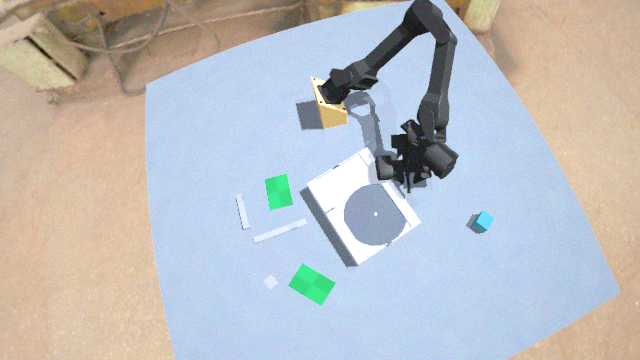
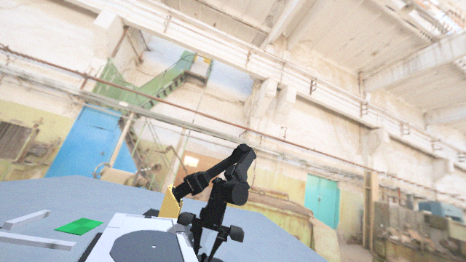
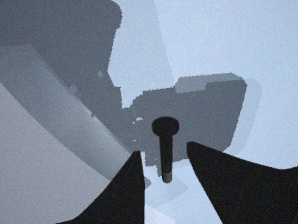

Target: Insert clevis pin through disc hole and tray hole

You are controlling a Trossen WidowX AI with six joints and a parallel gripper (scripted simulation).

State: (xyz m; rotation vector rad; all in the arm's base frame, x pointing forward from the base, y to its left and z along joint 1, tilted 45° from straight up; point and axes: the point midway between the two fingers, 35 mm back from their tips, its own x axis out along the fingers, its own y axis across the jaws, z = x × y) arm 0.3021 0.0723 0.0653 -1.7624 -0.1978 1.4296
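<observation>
Right now the steel clevis pin is right at my gripper tip. Also, from my gripper tip: white steel tray (10 mm ahead, 150 mm to the right, 40 mm above); then cyan cube (200 mm ahead, 130 mm to the left, 20 mm above); then grey aluminium disc (50 mm ahead, 130 mm to the right, 50 mm above).
</observation>
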